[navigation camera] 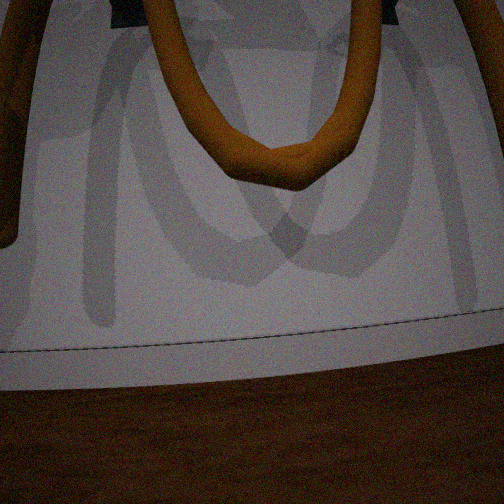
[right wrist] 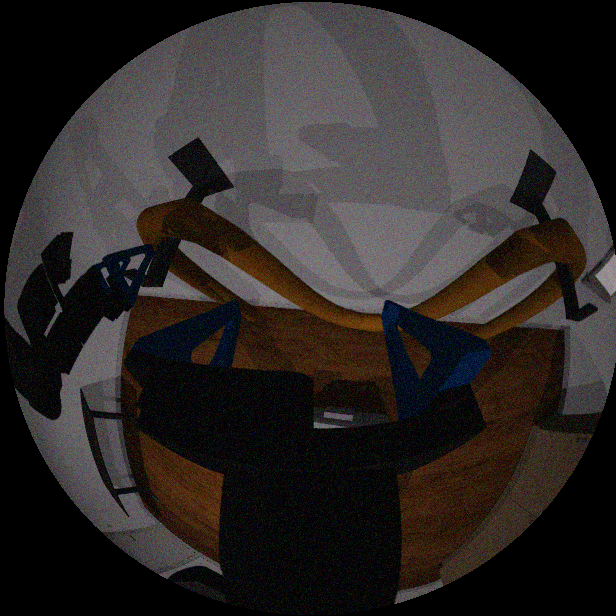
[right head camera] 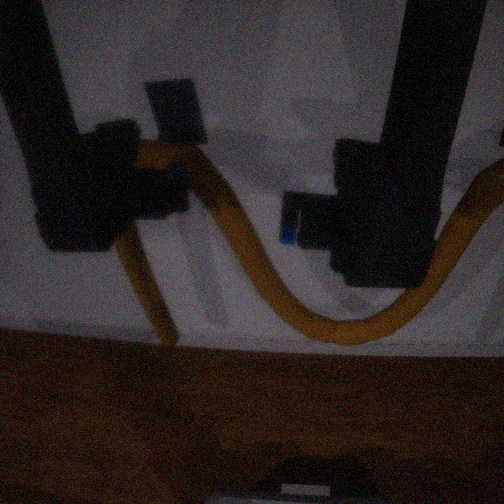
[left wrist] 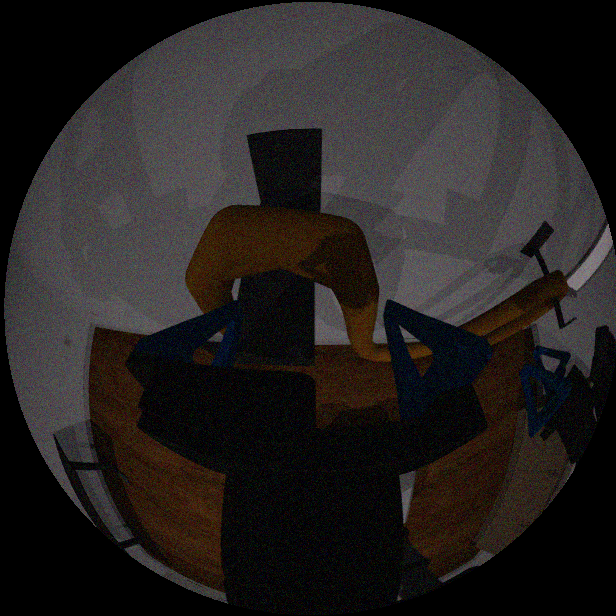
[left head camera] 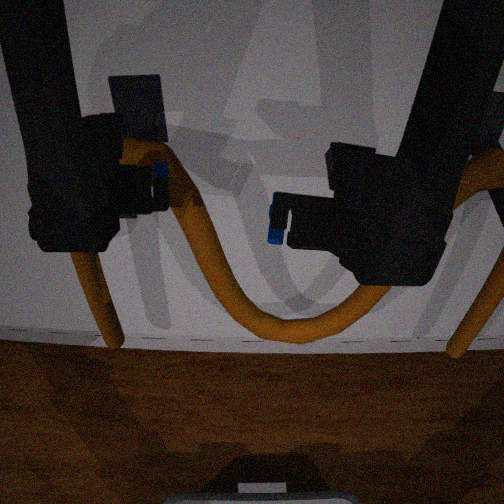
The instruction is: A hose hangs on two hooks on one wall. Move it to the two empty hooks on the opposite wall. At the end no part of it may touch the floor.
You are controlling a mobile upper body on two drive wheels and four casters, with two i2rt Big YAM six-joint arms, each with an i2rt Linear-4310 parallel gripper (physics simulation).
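An orange hose (left head camera: 235,295) hangs on two dark hooks on the white wall and sags in a loop between them (navigation camera: 280,160). Its two ends hang down above the baseboard (left head camera: 107,320). The left hook (left head camera: 137,107) carries the hose's left bend (left wrist: 281,241). My left gripper (left head camera: 160,185) is open, with its fingers on either side of that hook's front lip and the falling hose (left wrist: 310,339). My right gripper (left head camera: 277,217) is open and empty in front of the wall, above the loop and well left of the right hook (right wrist: 534,178). The sag lies beyond its fingers (right wrist: 313,339).
A brown wooden floor (left head camera: 250,410) meets the wall at a pale baseboard (navigation camera: 250,360). My base (left head camera: 262,482) shows at the bottom edge. A dark rack frame (right wrist: 109,448) stands at the left in the wrist views.
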